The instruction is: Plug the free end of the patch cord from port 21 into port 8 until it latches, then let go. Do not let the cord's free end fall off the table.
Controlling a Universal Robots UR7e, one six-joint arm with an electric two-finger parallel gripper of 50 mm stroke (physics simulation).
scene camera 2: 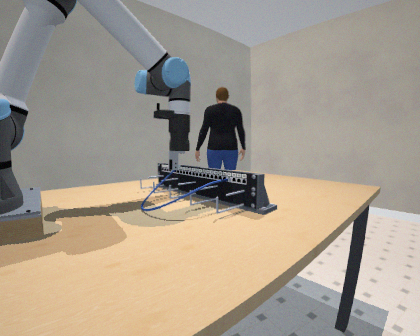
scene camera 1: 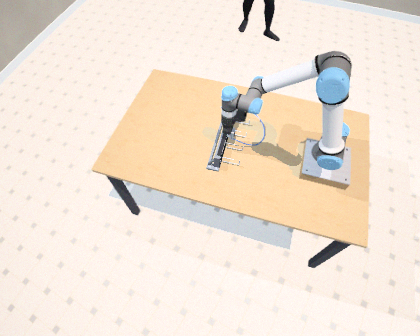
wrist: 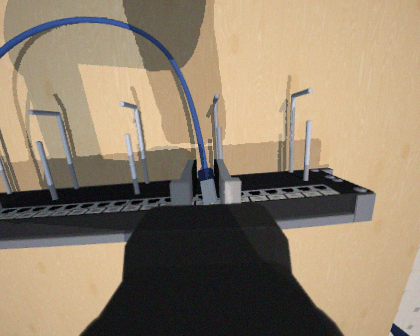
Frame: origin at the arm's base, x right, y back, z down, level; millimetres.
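Where they show: gripper, fingertip midpoint: point(scene camera 2: 173, 169) point(scene camera 1: 232, 137) point(wrist: 205, 170).
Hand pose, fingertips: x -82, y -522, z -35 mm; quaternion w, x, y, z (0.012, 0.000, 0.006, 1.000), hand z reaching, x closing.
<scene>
After its pixels a point has its place.
The blue patch cord point(scene camera 1: 264, 131) @[x 78, y -361, z 38 mm] point(scene camera 2: 145, 204) @[x -11, y -377, z 50 mm] point(wrist: 187, 90) @[x -63, y -443, z 15 mm] arcs beside the black patch panel point(scene camera 1: 214, 163) @[x -249, y -570, z 9 mm] point(scene camera 2: 263, 190) @[x 241, y -603, z -2 mm] point(wrist: 320, 209) @[x -193, y -559, z -44 mm]. One end sits in a port toward the panel's right part in scene camera 2. The free end's clear plug point(wrist: 208, 192) @[x -85, y -538, z -48 mm] with its dark blue boot is at the port row in the wrist view, tilted slightly. My gripper point(scene camera 2: 174, 161) @[x -82, y -522, z -35 mm] point(wrist: 205, 170) @[x -82, y -522, z -35 mm] is slightly open around the plug, with a gap at the plug's left side; the right finger is very close to it. The plug's tip and its depth in the port are hidden, and port numbers are unreadable.
Several thin metal cable guides point(scene camera 1: 232, 162) @[x -199, y -481, z 40 mm] point(scene camera 2: 217, 205) @[x 207, y -472, z 21 mm] point(wrist: 292, 135) @[x -197, y -493, z 37 mm] stick out from the panel on the cord's side. One stands close beside the fingers in the wrist view. The panel stands on the wooden table point(scene camera 1: 170, 110) @[x 73, y -978, z 55 mm] point(scene camera 2: 200, 270) @[x 358, y -307, z 55 mm]. A person point(scene camera 1: 270, 17) point(scene camera 2: 222, 125) stands beyond the table.
</scene>
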